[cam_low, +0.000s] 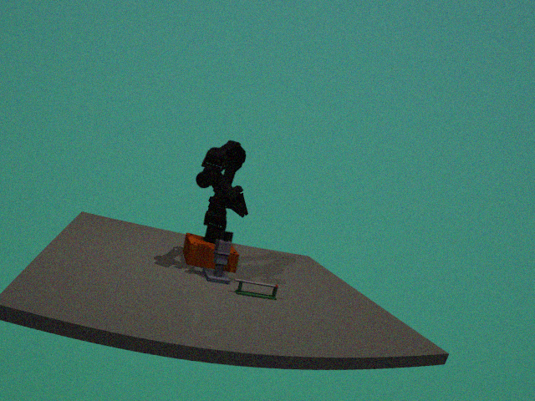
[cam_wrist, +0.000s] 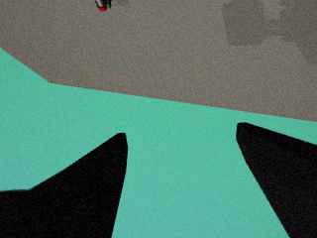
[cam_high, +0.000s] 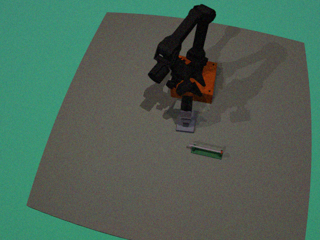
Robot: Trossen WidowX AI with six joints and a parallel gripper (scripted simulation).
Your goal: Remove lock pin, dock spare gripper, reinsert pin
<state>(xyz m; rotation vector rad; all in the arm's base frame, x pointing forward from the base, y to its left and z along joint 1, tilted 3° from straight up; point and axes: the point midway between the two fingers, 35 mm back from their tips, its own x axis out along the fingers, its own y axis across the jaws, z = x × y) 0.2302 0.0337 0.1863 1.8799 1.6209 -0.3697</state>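
My gripper tip is 220 mm above the green rack, 150 mm short of it and 60 mm to the right of it. The rest, counted from my gripper tip: spare gripper 120 mm below, 60 mm to the right, 30 mm ahead; grey mount 190 mm below, 60 mm to the right, 30 mm ahead.
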